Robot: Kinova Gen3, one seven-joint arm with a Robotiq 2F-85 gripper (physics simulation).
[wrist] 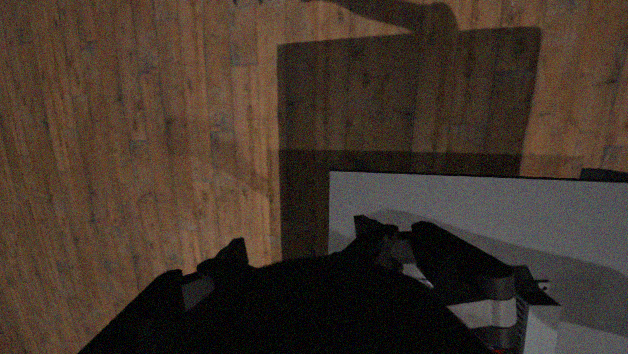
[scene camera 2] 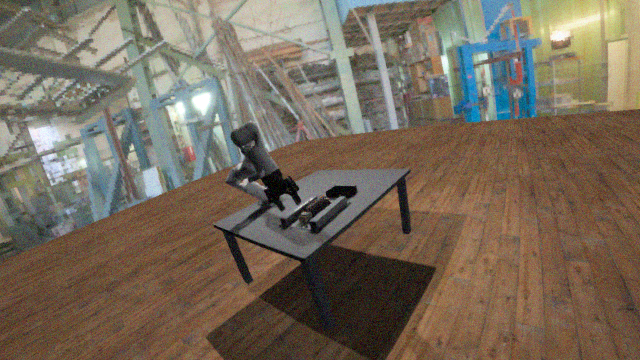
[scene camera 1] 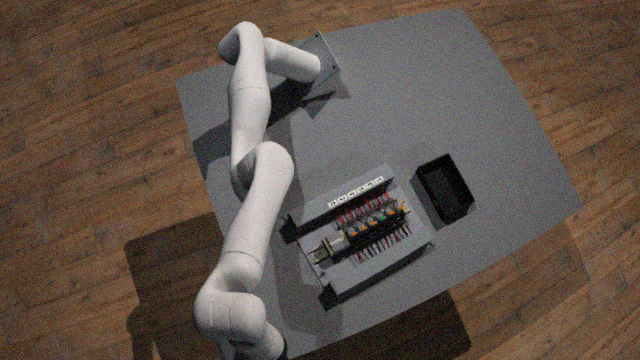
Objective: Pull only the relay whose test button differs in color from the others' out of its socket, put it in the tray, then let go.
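Note:
The relay with the green test button sits in the row of sockets; the other relays' buttons are orange, such as the relay beside it. The row also shows small and dark in scene camera 2, where button colors cannot be told. The black tray stands on the table beyond one end of the row. My gripper is open and empty, above the table near its edge and apart from the relays. In scene camera 1 the gripper is out of frame below.
Two raised grey ducts flank the relay row. A power supply-like module stands at the row's end, with red wires alongside. The arm spans the left of the grey table. Floor shows past the table edge.

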